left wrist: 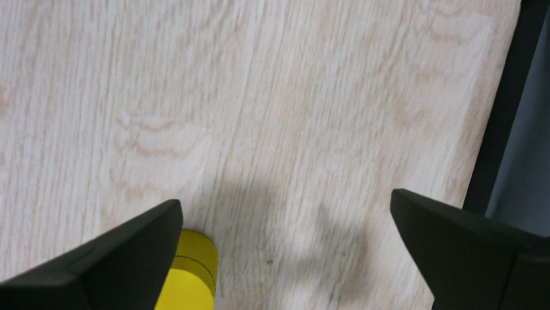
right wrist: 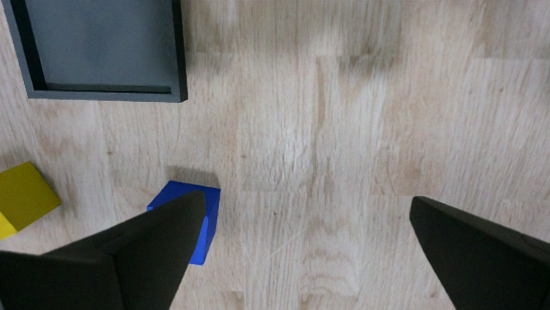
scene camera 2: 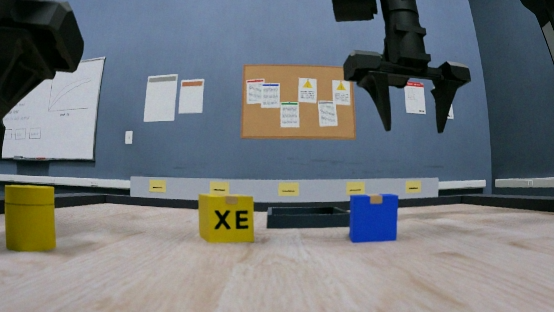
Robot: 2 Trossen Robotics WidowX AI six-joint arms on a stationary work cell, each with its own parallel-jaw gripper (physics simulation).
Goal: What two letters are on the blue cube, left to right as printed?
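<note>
The blue cube stands upright on the table at the right in the scene view. Its face toward that camera has no letters, with a small tan patch at its top edge. No letters show on its parts seen in the right wrist view, where a finger hides some of it. My right gripper is open and empty, high above the table and to the right of the blue cube in the scene view. My left gripper is open and empty; its fingertips do not show in the scene view.
A yellow cube printed "XE" stands left of the blue cube. A yellow cylinder stands at the far left, partly behind a left finger in the left wrist view. A dark tray lies behind the cubes.
</note>
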